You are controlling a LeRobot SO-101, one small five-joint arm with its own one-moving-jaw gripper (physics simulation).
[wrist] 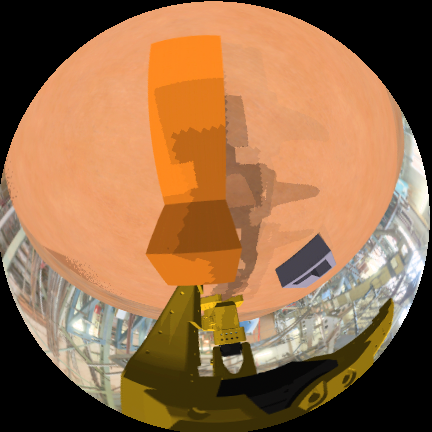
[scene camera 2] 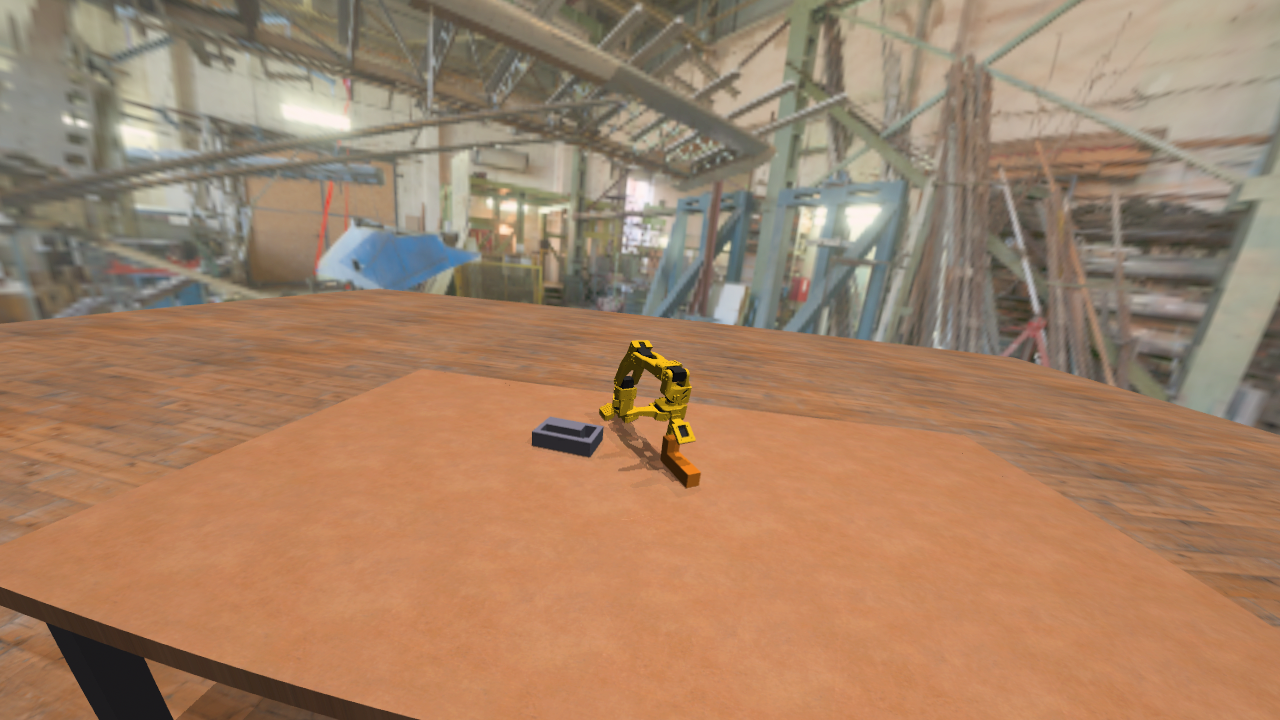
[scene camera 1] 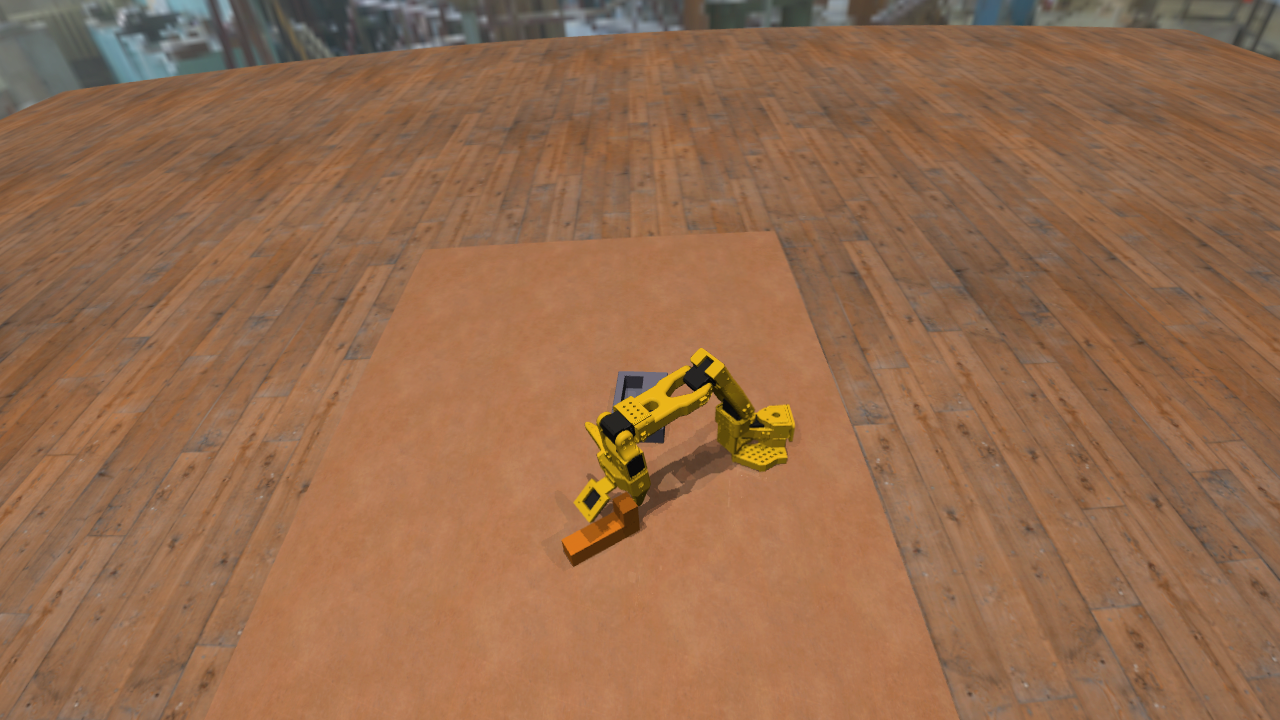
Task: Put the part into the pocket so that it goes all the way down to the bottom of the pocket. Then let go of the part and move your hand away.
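Places are measured from the arm's base along level axes (x ahead, y left, z up), in centimetres.
Where they show: hand at its tool point: [wrist: 204,264] [scene camera 2: 665,439] [scene camera 1: 637,501]; arm's base at its link origin: [wrist: 223,297] [scene camera 2: 617,418] [scene camera 1: 744,446].
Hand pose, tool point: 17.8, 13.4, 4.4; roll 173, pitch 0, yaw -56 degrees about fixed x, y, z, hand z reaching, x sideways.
Note:
Each offset is from my tool point to the centre of the thing, as dx, dy, dz. Level surfaces: height alone.
The orange L-shaped part {+5.4, +3.5, -1.4} [scene camera 1: 597,539] [scene camera 2: 682,469] [wrist: 192,120] lies on the mat on its long bar, with its short leg standing up at the end nearest the arm. The grey block with the pocket {-0.7, -22.3, -2.6} [scene camera 1: 656,378] [scene camera 2: 559,441] [wrist: 300,266] stands apart from it, partly behind the arm in scene camera 1. The pocket is a recess in its top and looks empty where it shows. My gripper [scene camera 1: 614,461] [scene camera 2: 648,426] [wrist: 290,294] is wide open and holds nothing. Its fixed jaw points down close to the part's upright leg; whether they touch is unclear.
The brown mat {dz -4.4} [scene camera 1: 402,501] [scene camera 2: 501,555] bears the part, the block and the arm. The arm's yellow base [scene camera 1: 760,454] stands to the right in scene camera 1. The arm's upper links pass over part of the block in that view. The wooden surface surrounds the mat.

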